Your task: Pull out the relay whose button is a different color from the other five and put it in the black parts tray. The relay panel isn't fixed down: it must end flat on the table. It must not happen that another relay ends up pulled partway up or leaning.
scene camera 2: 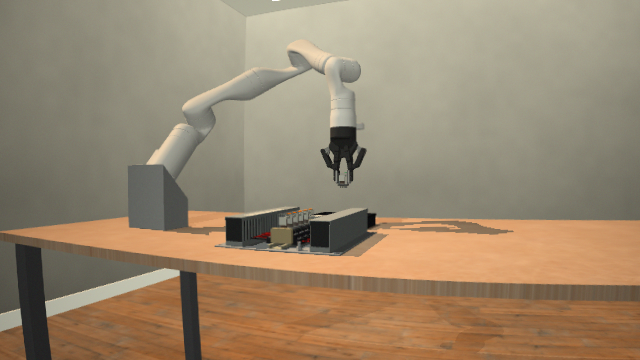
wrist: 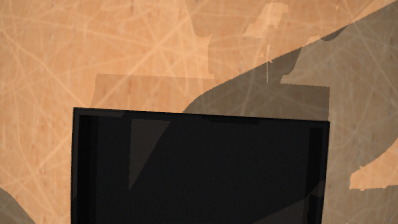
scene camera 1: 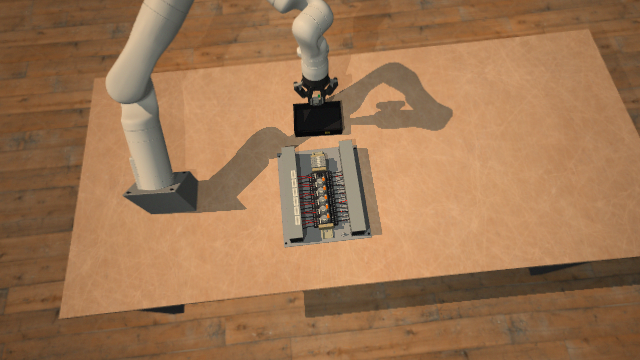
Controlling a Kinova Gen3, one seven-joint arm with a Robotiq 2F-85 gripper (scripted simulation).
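Note:
A black parts tray (scene camera 1: pixel 309 120) is visible in the scene, and the wrist view also shows the tray (wrist: pixel 167 160). Scene camera 2 shows the gripper (scene camera 2: pixel 343 183).

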